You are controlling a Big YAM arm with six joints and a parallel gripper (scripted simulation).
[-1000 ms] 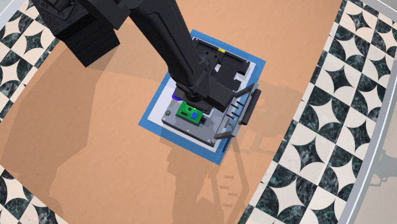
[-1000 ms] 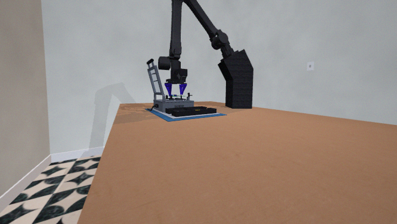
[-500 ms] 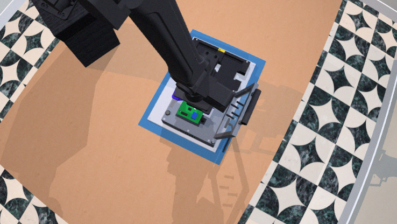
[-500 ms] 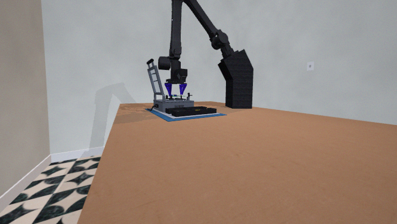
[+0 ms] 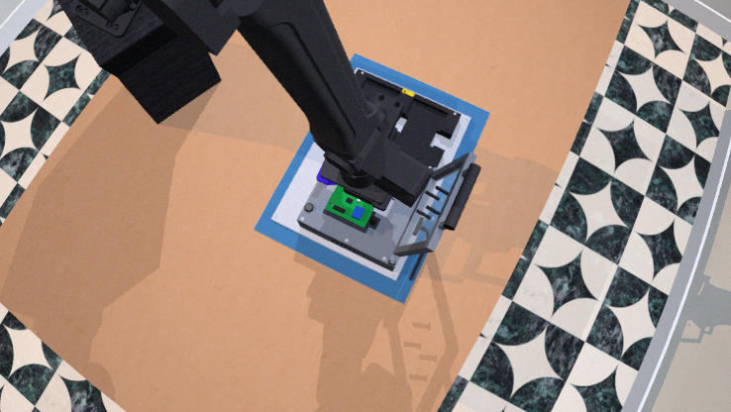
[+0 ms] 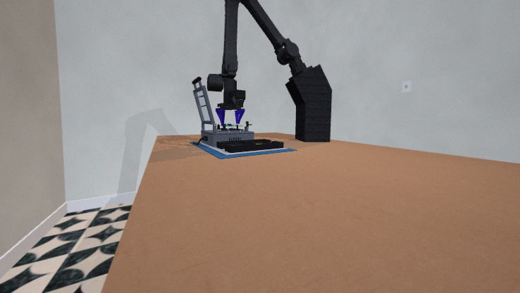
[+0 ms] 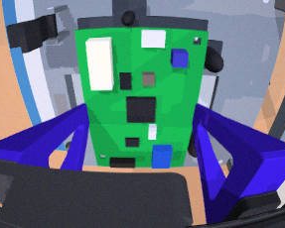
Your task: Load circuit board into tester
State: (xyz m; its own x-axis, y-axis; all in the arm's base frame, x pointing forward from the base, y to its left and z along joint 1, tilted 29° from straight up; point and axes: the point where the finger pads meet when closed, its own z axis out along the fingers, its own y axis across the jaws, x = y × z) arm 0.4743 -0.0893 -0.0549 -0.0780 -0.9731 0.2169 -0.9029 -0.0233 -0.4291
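The green circuit board is right at my hand. The rest, counted from my hand: black plate (20 mm below, 10 mm to the left, 10 mm ahead); then tester (40 mm to the left, 40 mm ahead, 20 mm above); then dark latch hook (60 mm to the left, 60 mm behind).
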